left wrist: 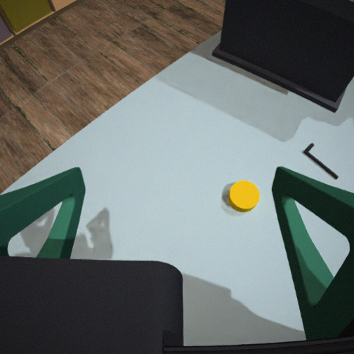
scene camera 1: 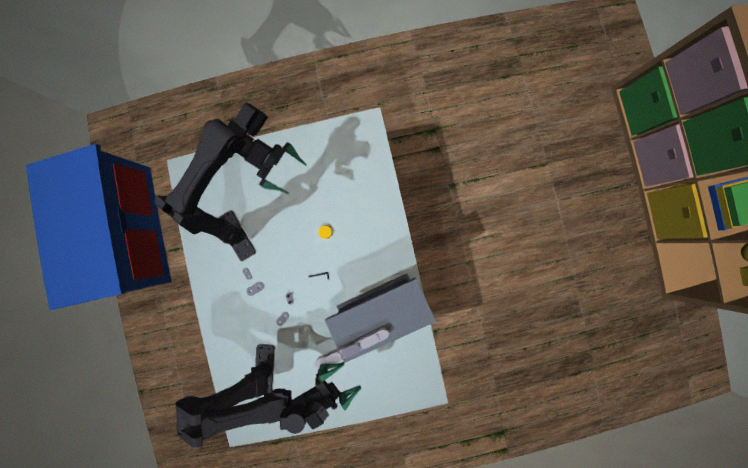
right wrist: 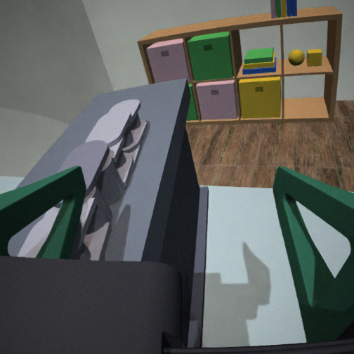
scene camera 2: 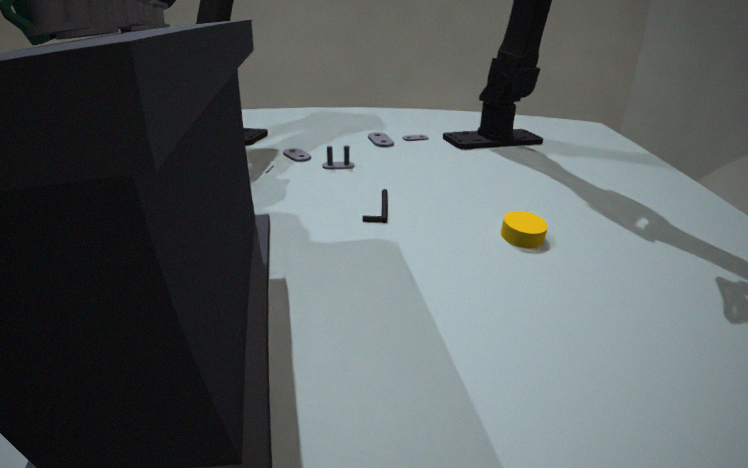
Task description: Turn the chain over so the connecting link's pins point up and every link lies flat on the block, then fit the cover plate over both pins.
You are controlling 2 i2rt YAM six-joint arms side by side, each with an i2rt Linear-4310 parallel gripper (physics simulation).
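Places are measured from the left arm's base along level axes (x right, y ahead, z up), in millimetres.
Pixels of known places: left gripper, between the fingertips: (scene camera 1: 297, 179); right gripper, between the fingertips: (scene camera 1: 352, 375); left arm's base, origin of its link: (scene camera 1: 236, 235) (scene camera 2: 494, 140); right arm's base, origin of its link: (scene camera 1: 264, 369).
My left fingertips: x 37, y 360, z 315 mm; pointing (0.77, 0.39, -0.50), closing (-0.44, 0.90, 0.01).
For each thing: its top centre in the pictures, then the offset to it from my left fingertips.
- chain, centre of its top: (scene camera 1: 369, 341) dz -58, dx +524, dy -78 mm
- grey block, centre of its top: (scene camera 2: 105, 36) (scene camera 1: 380, 321) dz -95, dx +496, dy -23 mm
- plate with two upright pins, centre of its top: (scene camera 2: 338, 146) (scene camera 1: 287, 300) dz -283, dx +284, dy -305 mm
- yellow disc, centre of its top: (scene camera 2: 525, 221) (scene camera 1: 324, 232) dz -296, dx +139, dy -49 mm
- black hex key, centre of its top: (scene camera 2: 375, 202) (scene camera 1: 318, 277) dz -309, dx +275, dy -163 mm
The chain (scene camera 1: 361, 343) (scene camera 2: 91, 19) (right wrist: 89, 157) lies along the edge of the grey block (scene camera 1: 380, 311) (left wrist: 285, 45) (right wrist: 167, 97), its near end reaching past the block's corner. Its plates face up, with rollers showing below them; I cannot make out its pins. Loose plates with two holes (scene camera 1: 255, 288) (scene camera 2: 380, 139) lie on the table, and a plate with two upright pins (scene camera 1: 290, 298) (scene camera 2: 338, 165) lies among them. My right gripper (scene camera 1: 351, 375) (right wrist: 178, 176) is open and empty, one finger beside the chain's near end. My left gripper (scene camera 1: 296, 178) (left wrist: 178, 177) is open and empty above the table.
A yellow disc (scene camera 1: 324, 231) (scene camera 2: 524, 229) (left wrist: 244, 195) and a black hex key (scene camera 1: 318, 274) (scene camera 2: 384, 206) (left wrist: 321, 164) lie on the table. A blue cabinet (scene camera 1: 74, 229) stands at the left in scene camera 1. A wooden shelf unit (scene camera 1: 652, 242) (right wrist: 336, 70) stands beyond the table.
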